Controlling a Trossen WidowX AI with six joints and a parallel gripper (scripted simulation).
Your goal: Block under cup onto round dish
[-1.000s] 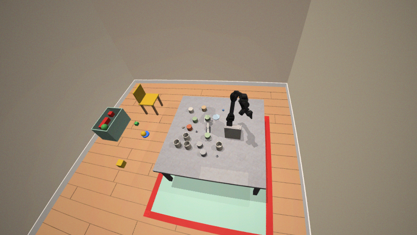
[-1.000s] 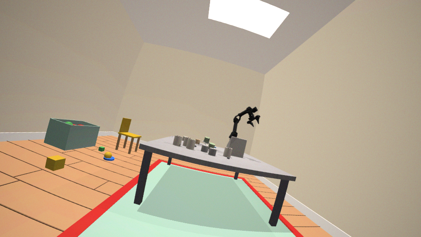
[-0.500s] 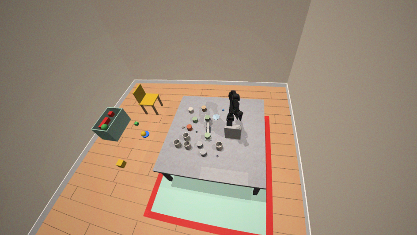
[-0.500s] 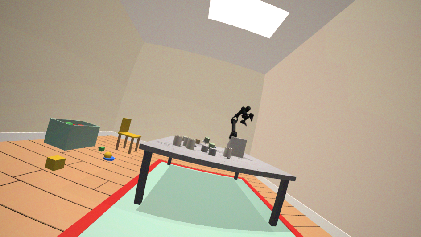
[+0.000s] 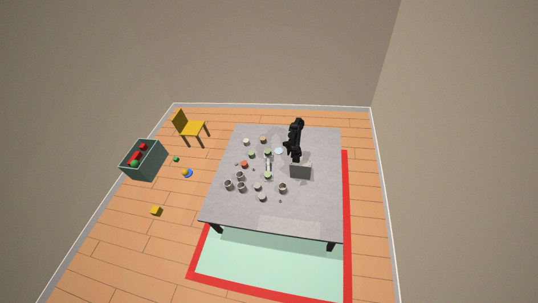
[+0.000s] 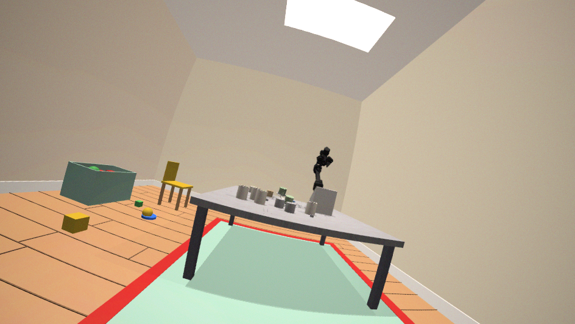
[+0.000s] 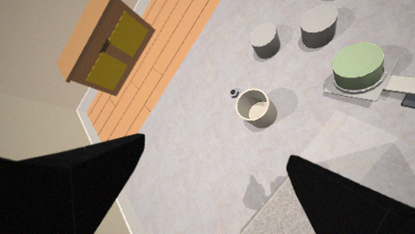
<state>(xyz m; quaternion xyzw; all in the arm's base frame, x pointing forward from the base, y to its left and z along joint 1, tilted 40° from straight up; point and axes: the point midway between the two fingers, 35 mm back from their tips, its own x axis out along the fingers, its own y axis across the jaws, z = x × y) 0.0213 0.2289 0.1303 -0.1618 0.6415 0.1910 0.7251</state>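
Now: the pale mint block 340 mm below my gripper tip, 230 mm ahead of it and 20 mm to the left of it. Round my gripper tip: pale blue round dish: 370 mm below, 340 mm to the right, 200 mm ahead; orange cup: 500 mm ahead, 340 mm below, 90 mm to the right.
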